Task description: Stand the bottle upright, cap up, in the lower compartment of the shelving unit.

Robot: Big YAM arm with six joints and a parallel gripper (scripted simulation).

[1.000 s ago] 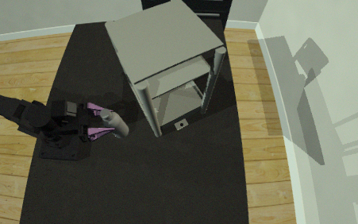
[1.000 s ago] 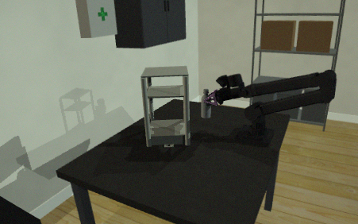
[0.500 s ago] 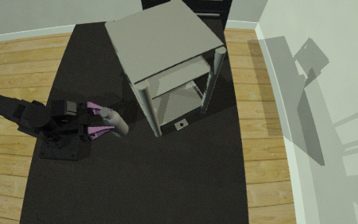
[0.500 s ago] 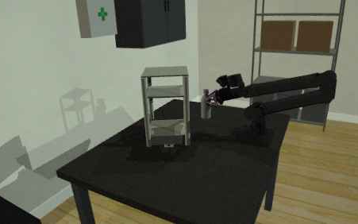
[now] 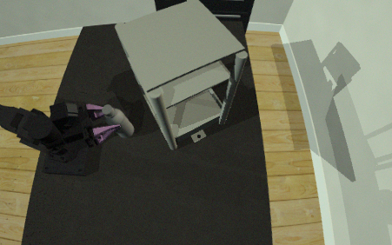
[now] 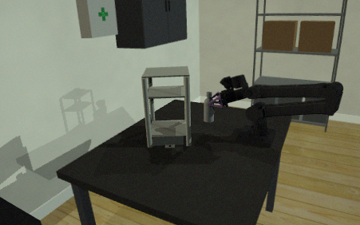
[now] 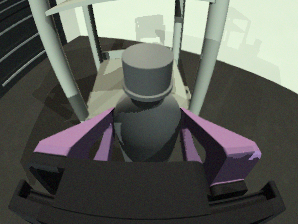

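The shelving unit is 17 cm ahead of my hand and 14 cm to the left of it. From my hand the other things lie so: grey bottle: right at my hand.
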